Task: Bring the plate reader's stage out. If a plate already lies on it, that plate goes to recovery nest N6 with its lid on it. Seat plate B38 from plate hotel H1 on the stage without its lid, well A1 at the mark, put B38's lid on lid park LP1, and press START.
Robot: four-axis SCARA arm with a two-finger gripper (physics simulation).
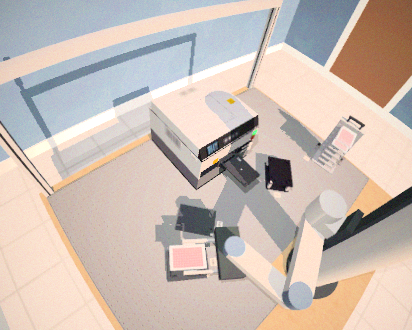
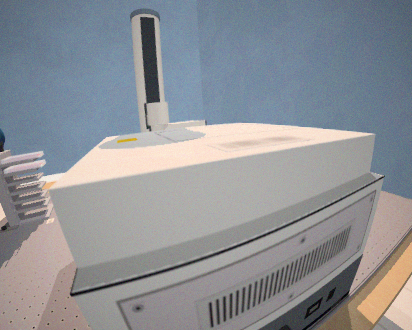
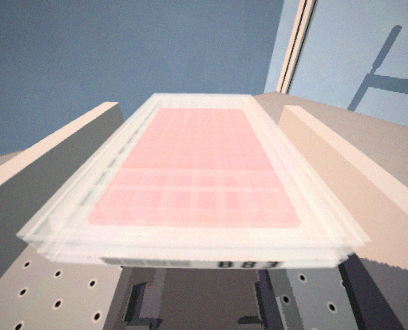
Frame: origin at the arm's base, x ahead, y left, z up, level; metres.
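Seen in the pictures: gripper, fingertip midpoint: (image 1: 182,257) (image 3: 200,118).
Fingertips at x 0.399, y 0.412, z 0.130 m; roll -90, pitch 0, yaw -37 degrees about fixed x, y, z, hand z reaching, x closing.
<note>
Offsets run from my fingertips to a thing's top centre. "spot": to the spot under its first point.
My gripper (image 1: 186,257) (image 3: 200,118) is shut on a lidded plate with pink wells @[dx -0.010, dy -0.015, dz +0.004 m] (image 1: 188,256) (image 3: 195,175); its front label reads B83. It holds the plate level, low over a dark nest @[dx -0.017, dy -0.015, dz -0.100 m] (image 1: 175,275) (image 3: 195,305); whether they touch cannot be told. The plate reader @[dx +0.405, dy -0.441, dz +0.168 m] (image 1: 180,117) (image 2: 220,200) has its dark stage @[dx +0.143, dy -0.438, dz +0.017 m] (image 1: 243,171) out at the front, with no plate seen on it. Plate hotel H1 (image 1: 326,162) (image 2: 9,200) stands at the far side, with a pink plate @[dx -0.106, dy -0.970, dz +0.124 m] (image 1: 345,138) at its top. Its plate labels are unreadable.
A second dark nest @[dx +0.105, dy -0.166, dz -0.098 m] (image 1: 196,220) lies beside the held plate, towards the reader. A black holder @[dx +0.020, dy -0.645, dz -0.048 m] (image 1: 278,172) with small pale clips stands between the stage and the hotel. The arm's column (image 2: 146,65) rises behind the reader. A green light @[spot: dx +0.211, dy -0.598, dz +0.082 m] (image 1: 255,132) shows on the reader's front.
</note>
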